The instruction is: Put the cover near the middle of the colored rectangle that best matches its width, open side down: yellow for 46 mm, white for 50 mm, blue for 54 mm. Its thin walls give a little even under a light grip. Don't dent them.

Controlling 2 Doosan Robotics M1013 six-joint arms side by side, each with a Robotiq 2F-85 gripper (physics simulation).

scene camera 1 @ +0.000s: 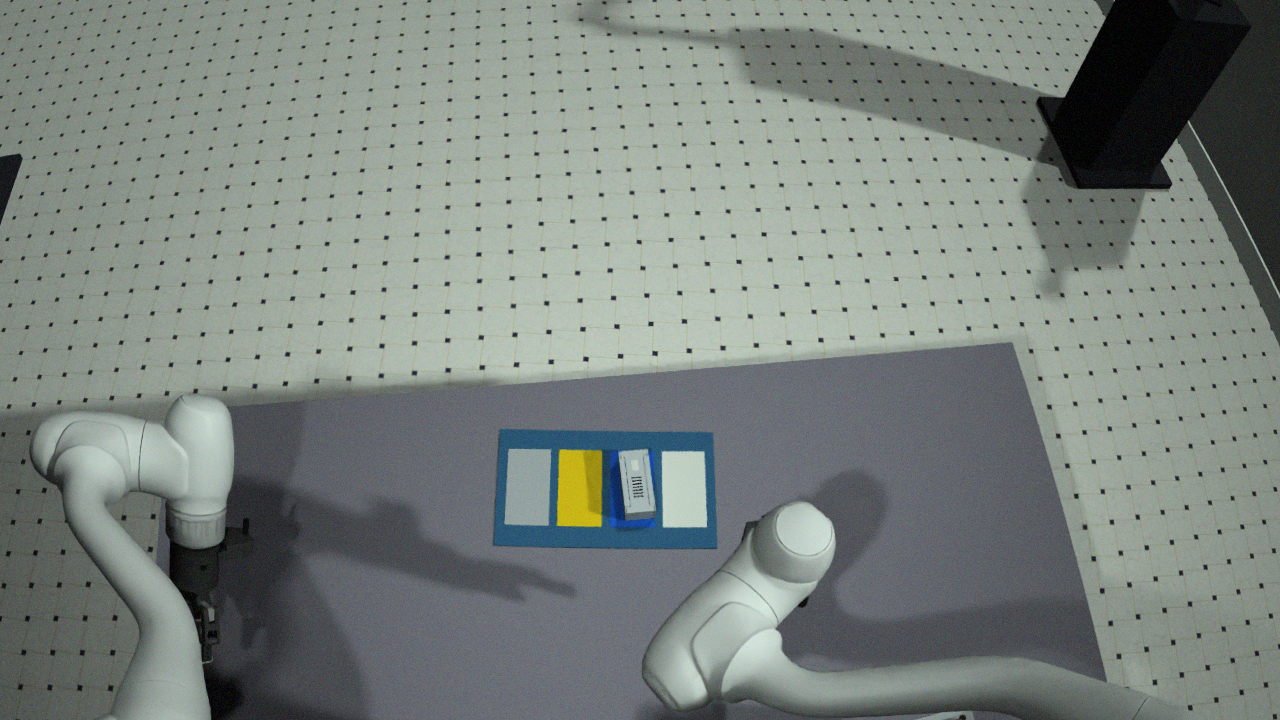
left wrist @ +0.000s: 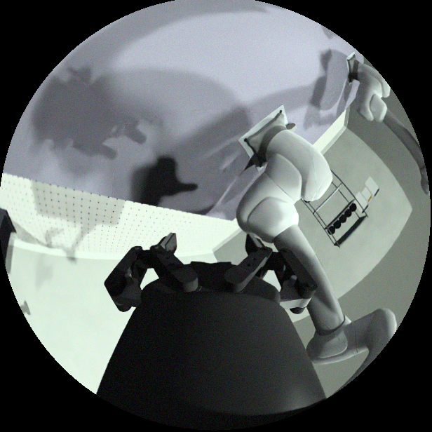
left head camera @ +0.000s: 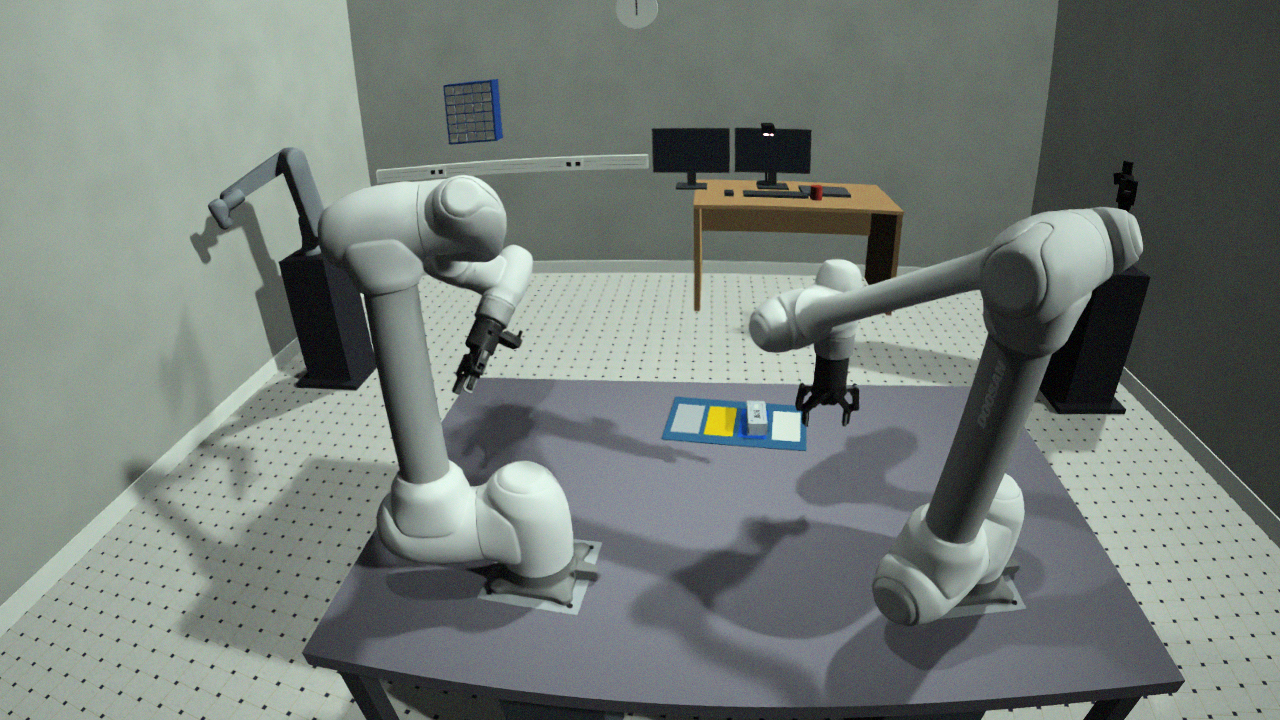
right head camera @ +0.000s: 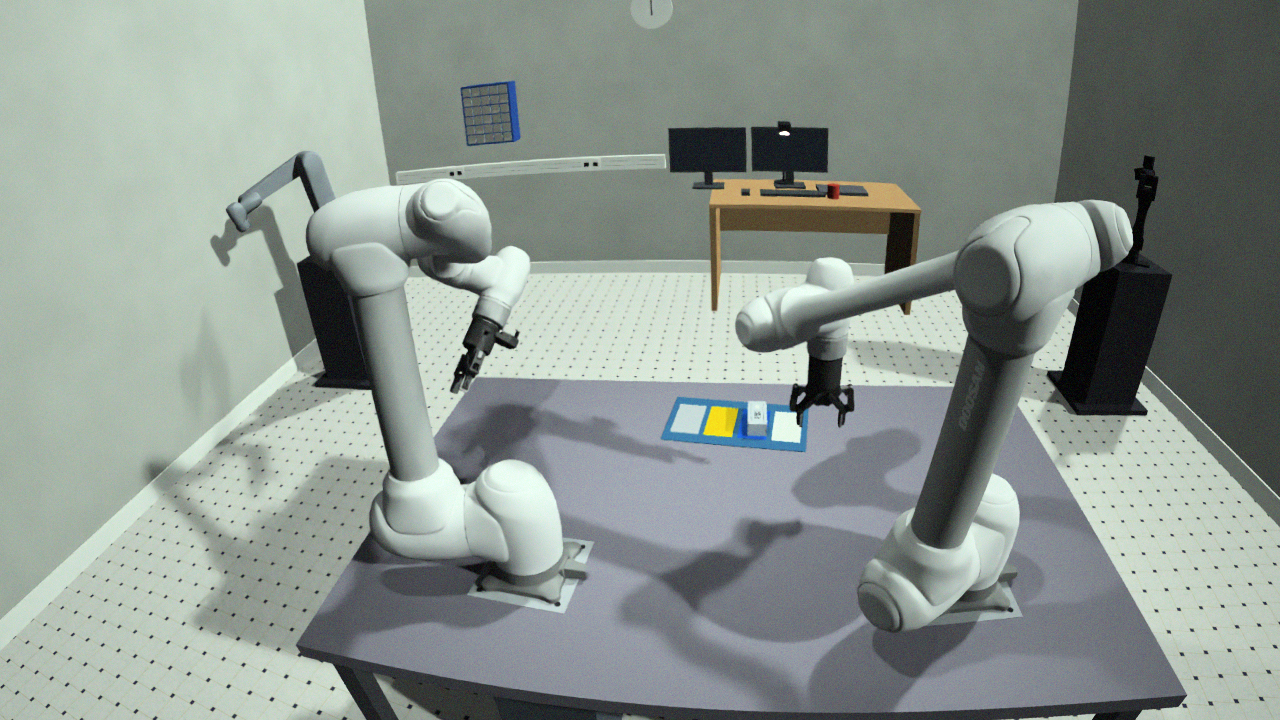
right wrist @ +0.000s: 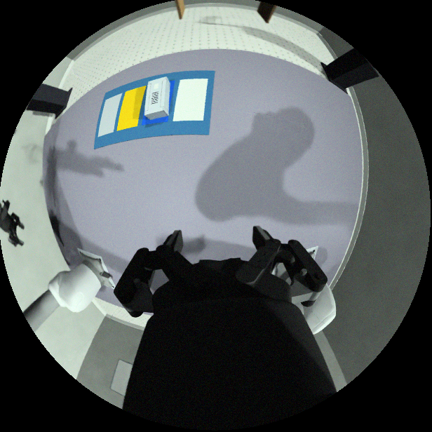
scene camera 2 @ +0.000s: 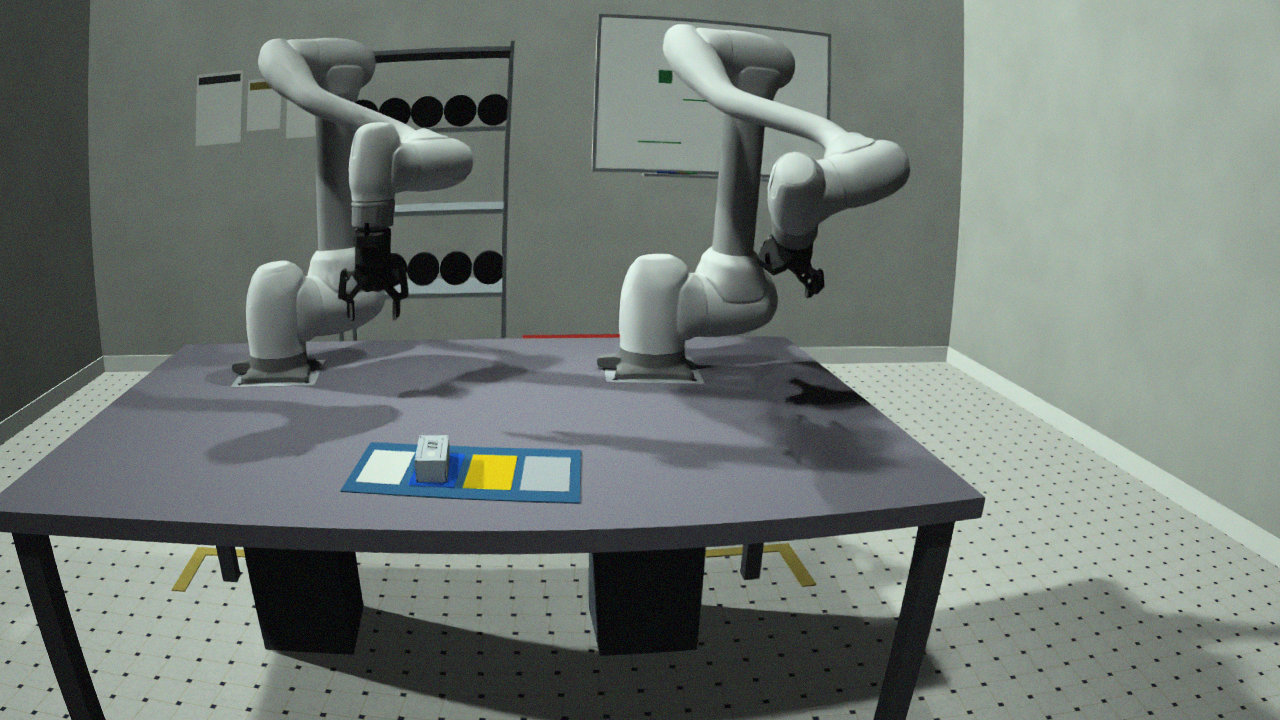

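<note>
The light grey cover (left head camera: 756,418) (scene camera 1: 636,485) (scene camera 2: 431,459) (right wrist: 157,97) rests on the blue rectangle (scene camera 1: 634,523) (right wrist: 172,92), turned slightly against its edges. Its slotted face is up; the open side does not show. The yellow rectangle (scene camera 1: 572,488) (right wrist: 129,107) lies left of it and the white rectangle (scene camera 1: 684,488) (right wrist: 191,100) right of it in scene camera 1. My right gripper (left head camera: 826,420) (scene camera 2: 374,313) (right wrist: 217,235) is open and empty, above the table and away from the cover. My left gripper (left head camera: 463,388) (scene camera 2: 814,284) (left wrist: 210,240) is open and empty, raised far from the cover.
The rectangles lie on a flat blue board (scene camera 1: 608,539) (right wrist: 150,131), with a grey rectangle (scene camera 1: 528,486) at its left end in scene camera 1. The board lies near the far edge of the table (left head camera: 626,510) in the left head camera. Both arms' bases stand at the opposite side.
</note>
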